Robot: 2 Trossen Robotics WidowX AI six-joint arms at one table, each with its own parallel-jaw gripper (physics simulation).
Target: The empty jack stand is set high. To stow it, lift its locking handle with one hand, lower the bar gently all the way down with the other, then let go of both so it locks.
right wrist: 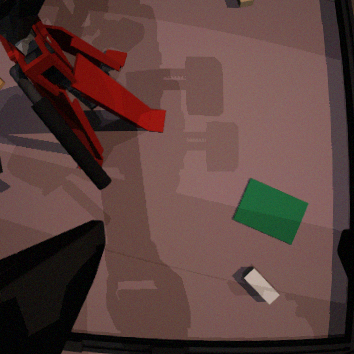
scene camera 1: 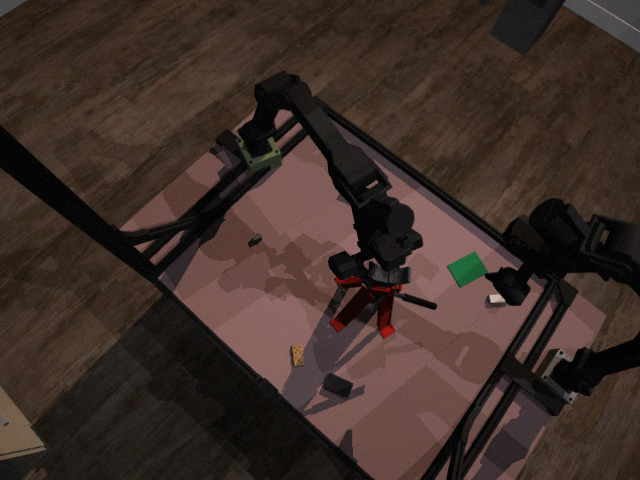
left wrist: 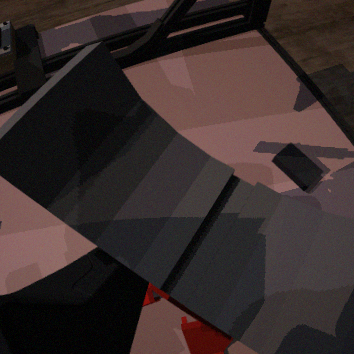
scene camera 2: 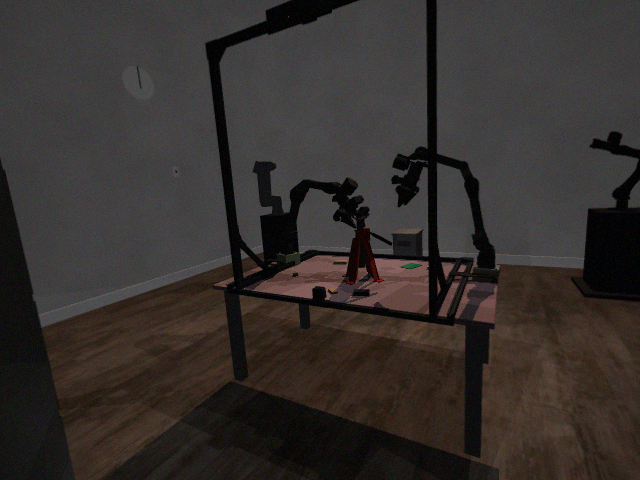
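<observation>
The red jack stand (scene camera 1: pixel 356 307) (scene camera 2: pixel 361 252) (right wrist: pixel 98 91) stands mid-table with its bar raised. Its grey saddle (scene camera 1: pixel 391 274) (left wrist: pixel 158 197) tops the bar and fills the left wrist view. The black locking handle (scene camera 1: pixel 415 300) (scene camera 2: pixel 381 237) (right wrist: pixel 67 140) sticks out sideways toward the right arm. My left gripper (scene camera 1: pixel 380 270) (scene camera 2: pixel 358 216) is over the top of the stand and closed around the saddle. My right gripper (scene camera 1: pixel 510 286) (scene camera 2: pixel 406 192) is open and empty. It hangs high and to the right of the stand, well away from the handle.
A green block (scene camera 1: pixel 467 269) (right wrist: pixel 270 211) and a small white block (scene camera 1: pixel 496 298) (right wrist: pixel 261 286) lie under the right gripper. A black block (scene camera 1: pixel 337 385) (left wrist: pixel 298 166) and a tan block (scene camera 1: pixel 298 354) lie near the front edge. Black frame rails (scene camera 1: pixel 413 171) border the table.
</observation>
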